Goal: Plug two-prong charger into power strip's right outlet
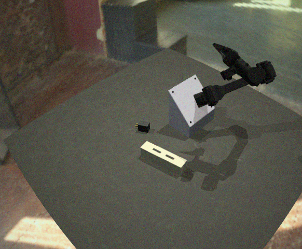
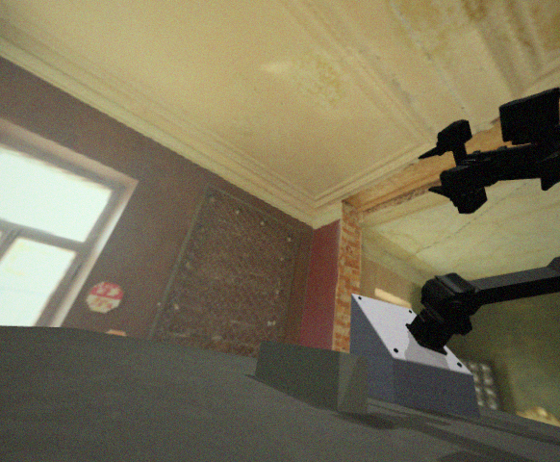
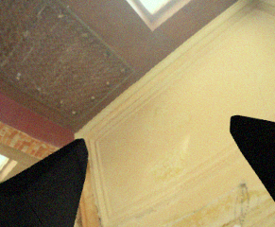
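Right now the charger is 21 cm ahead of my gripper tip, 23 cm to the right of it and 46 cm below it.
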